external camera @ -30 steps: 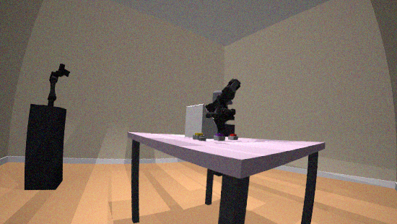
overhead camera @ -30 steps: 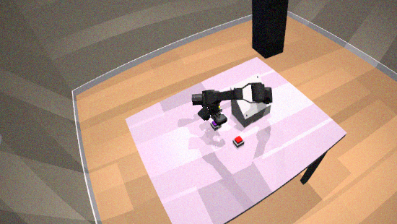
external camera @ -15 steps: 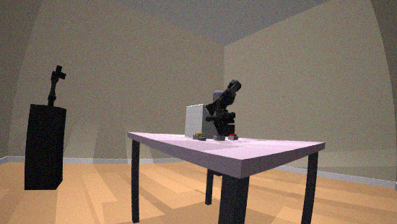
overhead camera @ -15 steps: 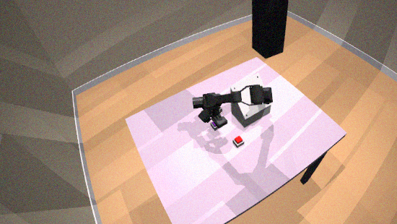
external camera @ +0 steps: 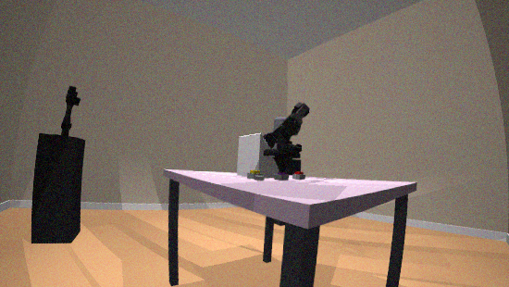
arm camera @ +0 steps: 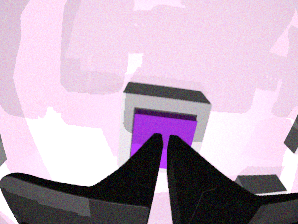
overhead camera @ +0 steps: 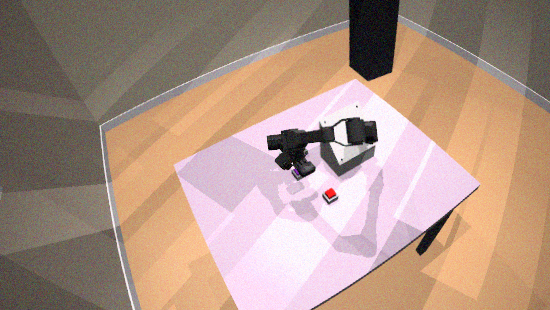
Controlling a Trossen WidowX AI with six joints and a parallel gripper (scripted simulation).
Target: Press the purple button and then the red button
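Right now my gripper tip is 10 mm above the purple button. Round my gripper tip: block (130 mm to the right, 20 mm below, 10 mm ahead); yellow button (100 mm to the right, 60 mm behind); red button (170 mm to the left, 60 mm behind).
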